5 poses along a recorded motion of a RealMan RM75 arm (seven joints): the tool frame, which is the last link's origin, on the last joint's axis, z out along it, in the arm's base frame.
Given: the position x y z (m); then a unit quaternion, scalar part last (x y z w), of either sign.
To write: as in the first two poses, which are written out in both.
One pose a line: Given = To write
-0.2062, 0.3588, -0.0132, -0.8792, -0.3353, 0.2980, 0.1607 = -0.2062, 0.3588, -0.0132, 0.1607, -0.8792, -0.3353, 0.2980
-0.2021, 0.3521, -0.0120, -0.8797, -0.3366, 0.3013, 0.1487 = -0.2021, 0.3521, -0.0120, 0.1487, -0.8797, -0.3366, 0.3013
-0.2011, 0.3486, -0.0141, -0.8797, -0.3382, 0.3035, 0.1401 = -0.2011, 0.3486, -0.0141, 0.1401, -0.8797, -0.3382, 0.3035
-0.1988, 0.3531, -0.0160, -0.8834, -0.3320, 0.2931, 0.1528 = -0.1988, 0.3531, -0.0160, 0.1528, -0.8834, -0.3320, 0.2931
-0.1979, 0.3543, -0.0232, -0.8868, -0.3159, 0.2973, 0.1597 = -0.1979, 0.3543, -0.0232, 0.1597, -0.8868, -0.3159, 0.2973
